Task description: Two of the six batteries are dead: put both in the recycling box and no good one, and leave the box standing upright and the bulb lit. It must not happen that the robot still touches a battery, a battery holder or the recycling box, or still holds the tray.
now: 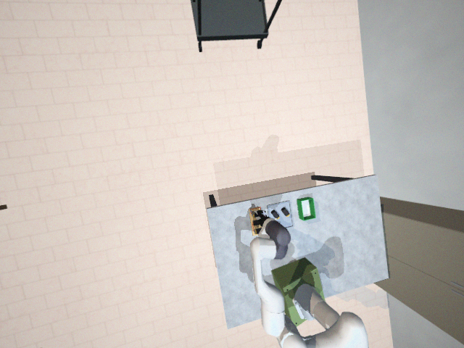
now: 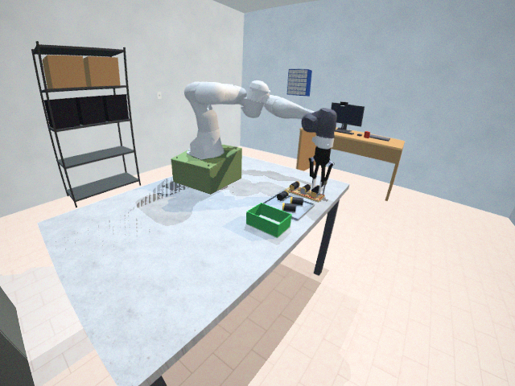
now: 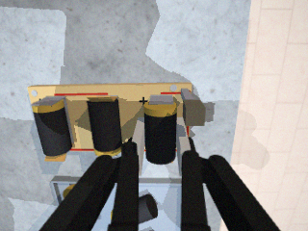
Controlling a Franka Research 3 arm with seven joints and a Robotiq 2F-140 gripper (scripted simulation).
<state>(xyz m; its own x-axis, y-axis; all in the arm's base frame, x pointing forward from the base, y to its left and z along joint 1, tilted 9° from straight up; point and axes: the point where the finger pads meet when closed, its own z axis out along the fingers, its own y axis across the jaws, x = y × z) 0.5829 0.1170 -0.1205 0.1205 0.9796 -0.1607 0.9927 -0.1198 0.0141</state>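
Now: the post 30 mm to the left of my hand, 30 mm below it and 30 mm ahead of it. Round my hand: grey tray (180 mm to the right, 80 mm behind, 60 mm below); green recycling box (380 mm to the right, 90 mm behind, 50 mm below).
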